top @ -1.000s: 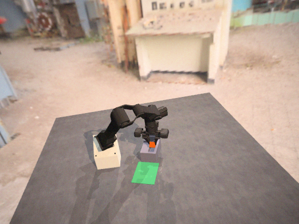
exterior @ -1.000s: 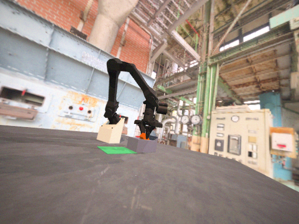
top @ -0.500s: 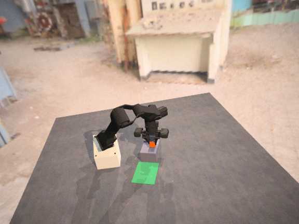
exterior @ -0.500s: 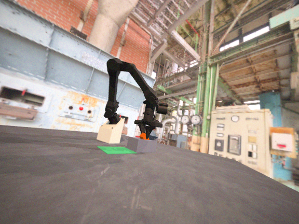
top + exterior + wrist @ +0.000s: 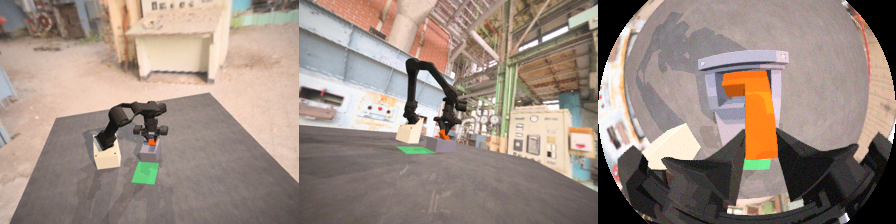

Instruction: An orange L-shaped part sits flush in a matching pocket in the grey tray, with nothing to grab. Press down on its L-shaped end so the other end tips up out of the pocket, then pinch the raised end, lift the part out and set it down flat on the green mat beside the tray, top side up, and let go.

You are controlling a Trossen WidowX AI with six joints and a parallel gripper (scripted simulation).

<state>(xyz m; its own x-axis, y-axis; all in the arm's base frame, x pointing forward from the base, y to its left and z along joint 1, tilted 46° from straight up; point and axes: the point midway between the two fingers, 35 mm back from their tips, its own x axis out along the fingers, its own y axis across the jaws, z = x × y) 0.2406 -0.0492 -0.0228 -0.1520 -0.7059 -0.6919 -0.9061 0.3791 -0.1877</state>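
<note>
Now: gripper tip 130 mm to the left of the green mat, 100 mm above it and 70 mm past it. Round my gripper tip: orange L-shaped part: 30 mm to the left, 30 mm below.
</note>
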